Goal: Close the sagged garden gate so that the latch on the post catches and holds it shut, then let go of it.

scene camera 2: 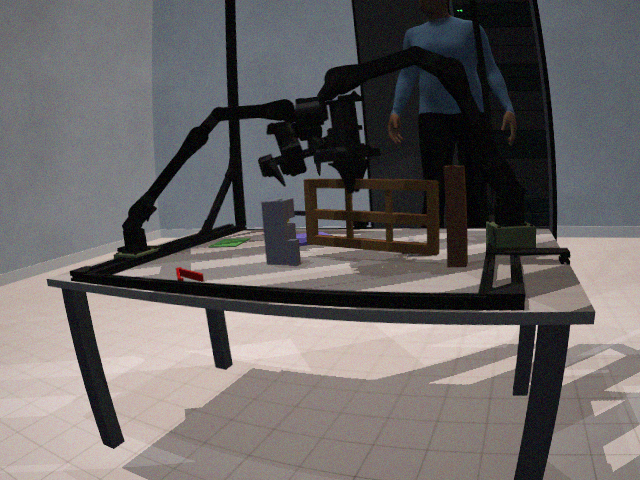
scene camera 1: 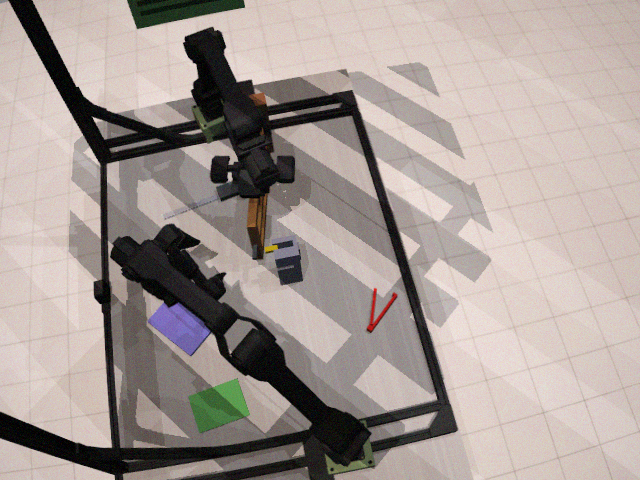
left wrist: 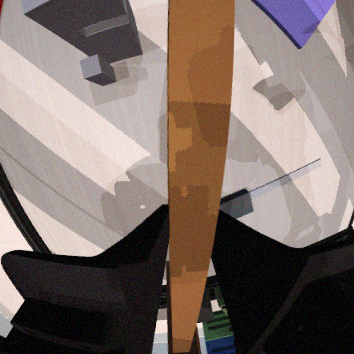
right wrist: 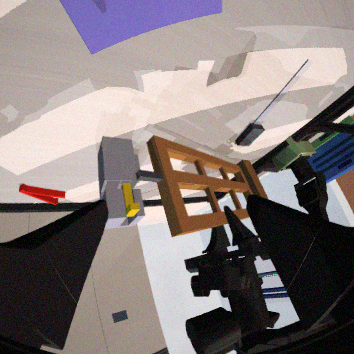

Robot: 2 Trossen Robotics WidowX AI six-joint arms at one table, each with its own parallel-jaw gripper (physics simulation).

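Places are measured from the left arm's base along level axes (x left, y back, z up), in metres.
Pixels of known places: left gripper, fingertip midpoint: [scene camera 2: 353,192] [right wrist: 219,207]; right gripper, fingertip midpoint: [scene camera 2: 302,179] [scene camera 1: 212,258] [right wrist: 178,204]; left arm's base, link origin: [scene camera 2: 510,224] [scene camera 1: 213,110] [right wrist: 297,161]; right arm's base, link origin: [scene camera 2: 136,251] [scene camera 1: 347,447].
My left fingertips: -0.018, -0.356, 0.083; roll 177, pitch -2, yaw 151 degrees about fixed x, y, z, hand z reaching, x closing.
For each thing: its top centre in the pictures, then the offset to it from my left fingertips, as dx, dy, dz. "spot": a spot on its surface instead.
- brown hinge post, surface spot: [scene camera 2: 455,217] spot: +0.125, +0.202, -0.047
- grey latch post, surface spot: [left wrist: 85,30] [scene camera 2: 285,225] spot: +0.007, -0.153, -0.063
- dark pin, surface spot: [right wrist: 149,175] spot: -0.075, -0.128, -0.043
- yellow latch, top centre: [right wrist: 131,212] [scene camera 1: 271,248] -0.037, -0.155, -0.011
- purple sheet, top centre: [scene camera 1: 187,315] [scene camera 2: 305,237] -0.276, -0.154, -0.137
- green sheet, top centre: [scene camera 1: 218,405] [scene camera 2: 229,242] -0.299, -0.385, -0.144
- red V-shaped piece, surface spot: [scene camera 2: 189,274] [scene camera 1: 374,307] spot: +0.124, -0.349, -0.138
- dark-handled thin rod, top centre: [left wrist: 275,198] [right wrist: 276,115] [scene camera 1: 201,194] -0.114, +0.142, -0.127
The brown gate [scene camera 1: 256,223] [scene camera 2: 310,206] [left wrist: 200,75] [right wrist: 173,210] stands upright. Its far end is at the brown hinge post [scene camera 2: 455,217]. Its free end is near the grey latch post [scene camera 1: 289,266] [scene camera 2: 279,237] [left wrist: 85,30] [right wrist: 117,160], with a gap between them. A dark pin [right wrist: 149,175] sticks out of the gate toward the post, below the yellow latch [scene camera 1: 270,249] [right wrist: 129,200]; contact with the latch cannot be told. My left gripper [scene camera 2: 352,181] [left wrist: 185,210] is shut on the gate's top rail. My right gripper [scene camera 1: 210,259] [scene camera 2: 300,176] [right wrist: 178,204] is open and empty, above and beside the gate's free end.
A purple sheet [scene camera 1: 179,328] [right wrist: 145,20] and a green sheet [scene camera 1: 219,405] [scene camera 2: 229,242] lie on the table. A red V-shaped piece [scene camera 1: 379,314] [scene camera 2: 189,274] lies beyond the latch post. A dark-handled thin rod [scene camera 1: 229,191] [right wrist: 250,135] lies near the gate. A black frame [scene camera 1: 398,248] edges the table.
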